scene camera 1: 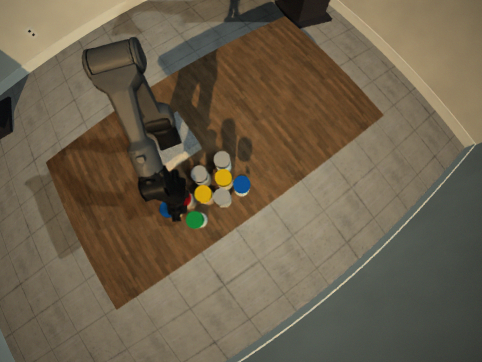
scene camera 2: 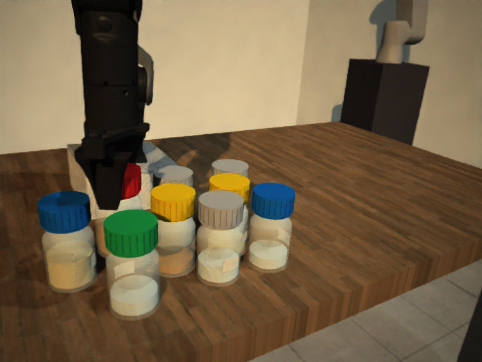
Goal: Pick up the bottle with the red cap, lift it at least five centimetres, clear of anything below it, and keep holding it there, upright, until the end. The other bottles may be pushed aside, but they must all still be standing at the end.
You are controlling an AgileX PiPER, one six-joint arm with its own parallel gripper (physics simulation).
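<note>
The red-capped bottle (scene camera 1: 187,200) (scene camera 2: 132,180) is between the fingers of my gripper (scene camera 1: 180,205) (scene camera 2: 116,187). The gripper is shut on it at the cap; one dark finger covers the cap's left part in scene camera 2, and the other finger is hidden. The bottle looks upright, its base a little above the table. Its lower part is mostly hidden behind the green-capped bottle (scene camera 1: 196,220) (scene camera 2: 132,265), which stands in front. A blue-capped bottle (scene camera 1: 165,209) (scene camera 2: 67,245) stands on the left, and a yellow-capped bottle (scene camera 1: 203,194) (scene camera 2: 173,202) stands close on the right.
Further right stand another yellow-capped bottle (scene camera 1: 223,178) (scene camera 2: 230,186), another blue-capped one (scene camera 1: 242,184) (scene camera 2: 273,201) and grey-capped ones (scene camera 1: 222,197) (scene camera 2: 221,210). A pale block (scene camera 1: 189,137) (scene camera 2: 82,175) lies behind. The table's front edge (scene camera 2: 350,290) runs close by.
</note>
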